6 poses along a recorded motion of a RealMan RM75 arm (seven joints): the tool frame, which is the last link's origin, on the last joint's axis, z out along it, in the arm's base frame.
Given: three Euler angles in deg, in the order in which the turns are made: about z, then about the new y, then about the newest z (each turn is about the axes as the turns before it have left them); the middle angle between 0 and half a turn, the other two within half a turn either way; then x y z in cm.
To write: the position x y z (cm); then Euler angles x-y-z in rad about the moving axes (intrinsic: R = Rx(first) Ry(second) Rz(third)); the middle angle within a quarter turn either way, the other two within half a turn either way. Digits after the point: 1 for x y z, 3 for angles.
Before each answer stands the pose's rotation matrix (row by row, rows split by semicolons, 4 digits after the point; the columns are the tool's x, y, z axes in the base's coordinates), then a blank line. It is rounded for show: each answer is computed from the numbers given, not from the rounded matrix.
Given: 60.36, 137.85, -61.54, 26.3, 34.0, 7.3
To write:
0.5894 -0.7365 0.3319; -0.7419 -0.3308 0.5833; -0.3198 -0.5900 -0.7414

26.3, 34.0, 7.3, -2.475, 0.338, 0.896
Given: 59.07, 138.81, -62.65, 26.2, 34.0, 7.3
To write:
0.5842 -0.7376 0.3385; -0.7531 -0.3372 0.5649; -0.3026 -0.5849 -0.7525

26.2, 34.0, 7.3, -2.498, 0.345, 0.901
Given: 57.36, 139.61, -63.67, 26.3, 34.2, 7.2
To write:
0.5725 -0.7417 0.3495; -0.7679 -0.3356 0.5457; -0.2874 -0.5808 -0.7617

26.3, 34.2, 7.2, -2.520, 0.357, 0.913
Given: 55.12, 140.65, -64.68, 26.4, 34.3, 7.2
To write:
0.5524 -0.7506 0.3626; -0.7882 -0.3289 0.5201; -0.2712 -0.5731 -0.7733

26.4, 34.3, 7.2, -2.549, 0.371, 0.936
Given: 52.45, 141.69, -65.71, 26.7, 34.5, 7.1
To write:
0.5259 -0.7620 0.3778; -0.8114 -0.3163 0.4915; -0.2550 -0.5650 -0.7847

26.7, 34.5, 7.1, -2.582, 0.387, 0.967
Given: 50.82, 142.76, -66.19, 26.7, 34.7, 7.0
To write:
0.5061 -0.7731 0.3823; -0.8271 -0.3095 0.4691; -0.2443 -0.5536 -0.7961

26.7, 34.7, 7.0, -2.609, 0.392, 0.991
